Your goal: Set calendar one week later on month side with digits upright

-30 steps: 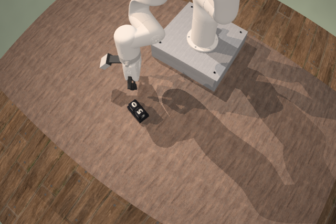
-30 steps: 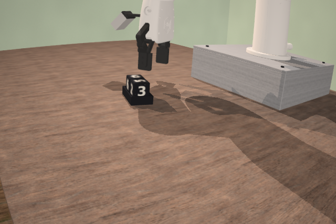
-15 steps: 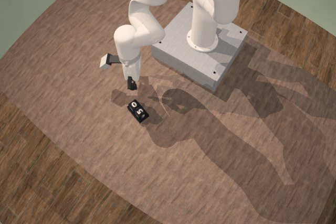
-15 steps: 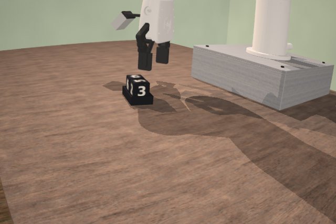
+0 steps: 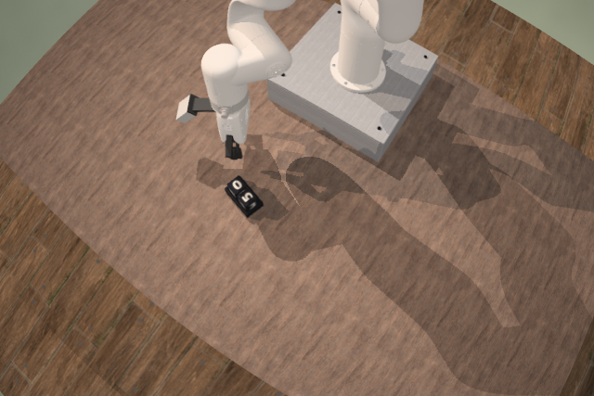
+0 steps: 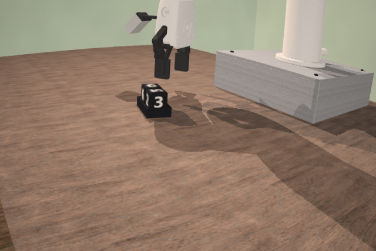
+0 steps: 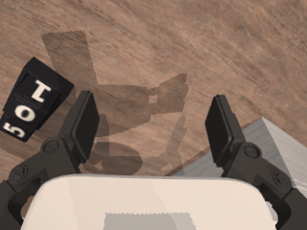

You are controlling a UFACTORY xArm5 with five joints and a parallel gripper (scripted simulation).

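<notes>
Now: the cube 10 cm ahead of my hand, 10 cm to the left of it and 3 cm below it. The rest, counted from my hand: tray 9 cm ahead, 8 cm to the left, 4 cm below.
</notes>
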